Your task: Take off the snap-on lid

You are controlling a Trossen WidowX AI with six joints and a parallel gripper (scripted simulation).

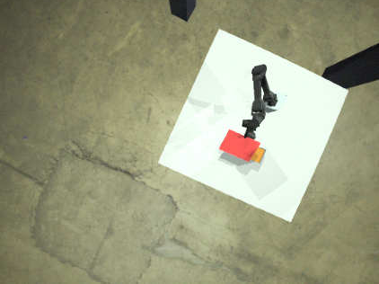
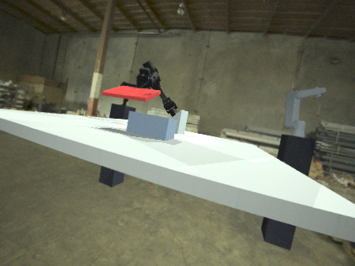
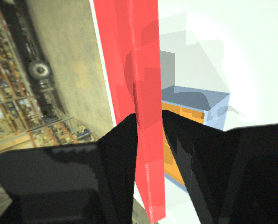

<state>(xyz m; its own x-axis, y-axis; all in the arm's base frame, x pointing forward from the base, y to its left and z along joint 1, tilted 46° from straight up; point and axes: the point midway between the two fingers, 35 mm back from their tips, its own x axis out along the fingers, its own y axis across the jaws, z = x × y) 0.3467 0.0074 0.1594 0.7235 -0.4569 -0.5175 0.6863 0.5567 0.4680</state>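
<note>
The red lid lies 70 mm ahead of my gripper tip, 30 mm below it and 10 mm to the left of it. The rest, counted from my gripper tip: storage box 180 mm below, 150 mm to the left, 60 mm ahead.
</note>
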